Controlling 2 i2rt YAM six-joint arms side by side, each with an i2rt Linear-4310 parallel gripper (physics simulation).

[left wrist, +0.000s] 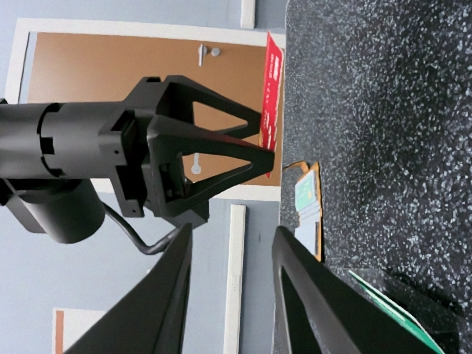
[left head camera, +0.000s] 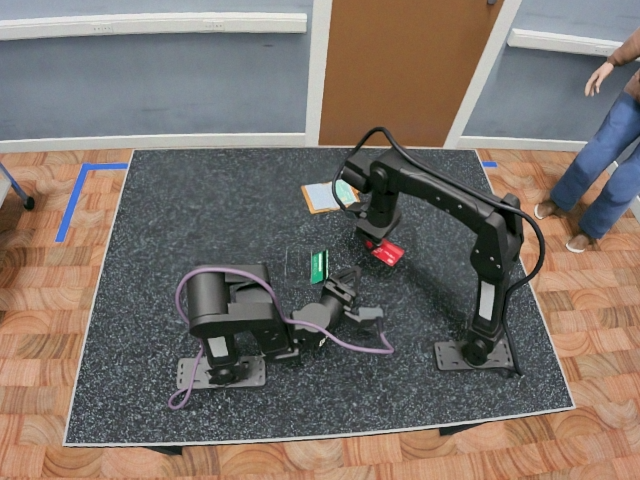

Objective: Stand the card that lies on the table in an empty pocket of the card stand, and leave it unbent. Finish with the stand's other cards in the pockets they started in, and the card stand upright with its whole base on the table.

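Places are measured from the left arm's base along level axes (x back, y right, z up), in millimetres.
Where they show: left gripper, fingertip midpoint: (left wrist: 233, 235) (left head camera: 357, 270); right gripper, fingertip midpoint: (left wrist: 269, 140) (left head camera: 374, 244); left arm's base, origin of the base link: (left head camera: 221, 373); right arm's base, origin of the base link: (left head camera: 472, 355).
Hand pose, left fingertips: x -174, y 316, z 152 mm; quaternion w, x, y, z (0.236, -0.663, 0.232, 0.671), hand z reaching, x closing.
Observation:
Each offset is from my left fingertips to the top centre of the thing. "spot": to the spot under its first point.
The red card @(dx -69, dy +77, dz -20 mm) (left head camera: 390, 253) (left wrist: 271, 95) is off the table, roughly level, between the fingertips of my right gripper (left head camera: 376, 241) (left wrist: 269, 140); whether it bends slightly is unclear. The clear card stand (left head camera: 286, 262) is upright mid-table, left of the red card in the head view. Green card @(dx -90, dy -69, dz -117 mm) (left head camera: 318, 266) (left wrist: 407, 320) stands in its right part; a second edge close beside it may be another card. The stand's left part looks empty. My left gripper (left head camera: 355, 272) (left wrist: 233, 235) is partly open and empty, just right of the stand in the head view. The stand's base is hard to make out.
An orange-edged open wallet or folder @(spot: dx -334, dy -54, dz -145 mm) (left head camera: 317, 197) (left wrist: 308, 237) with pale and green contents lies at the back of the table, partly behind the right arm in the head view. The left arm's purple cable (left head camera: 356, 348) loops over the table's front half. A person stands beyond the right edge.

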